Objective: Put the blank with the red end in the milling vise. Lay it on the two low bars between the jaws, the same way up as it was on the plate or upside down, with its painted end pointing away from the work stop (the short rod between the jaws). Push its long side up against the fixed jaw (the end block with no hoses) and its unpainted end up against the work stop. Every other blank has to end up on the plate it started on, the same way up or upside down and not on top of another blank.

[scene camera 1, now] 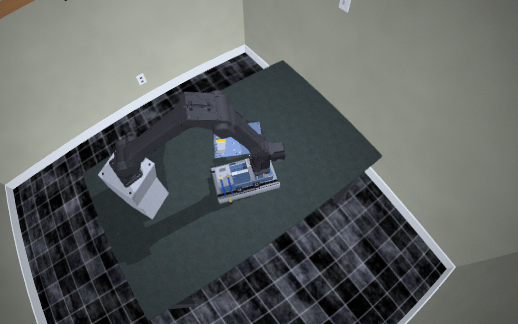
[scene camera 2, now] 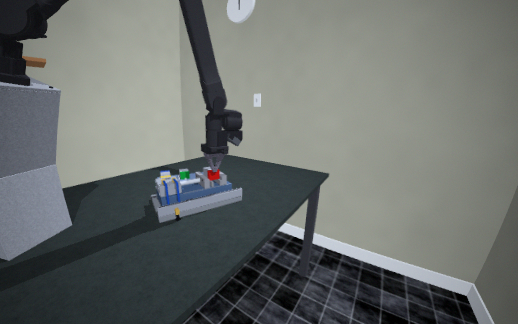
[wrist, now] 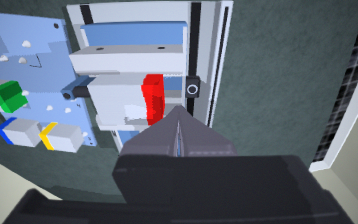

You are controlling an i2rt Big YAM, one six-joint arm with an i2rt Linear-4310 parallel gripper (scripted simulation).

Labels:
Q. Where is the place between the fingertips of my gripper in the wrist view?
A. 179,111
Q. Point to a yellow-ended blank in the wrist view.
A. At 56,136

